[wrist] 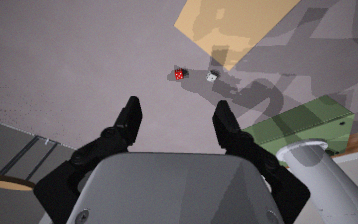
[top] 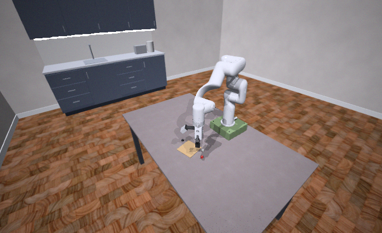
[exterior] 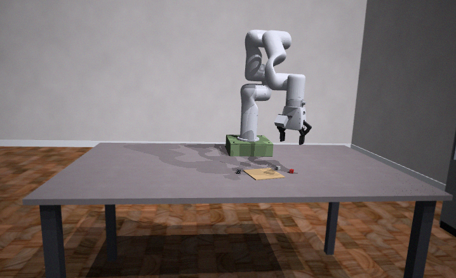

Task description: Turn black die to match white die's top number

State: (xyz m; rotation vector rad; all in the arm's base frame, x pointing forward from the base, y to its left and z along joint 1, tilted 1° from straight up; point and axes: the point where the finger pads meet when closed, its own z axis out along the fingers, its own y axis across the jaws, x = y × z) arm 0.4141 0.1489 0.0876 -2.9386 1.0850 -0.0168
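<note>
Right now my hand is 23 cm to the left of the black die, 15 cm above it and 1 cm short of it. Also, from my hand: white die (15 cm below, 7 cm behind, 4 cm to the right); red die (15 cm below, 2 cm to the left, 2 cm behind); tan mat (15 cm below, 12 cm to the right, 1 cm ahead).
</note>
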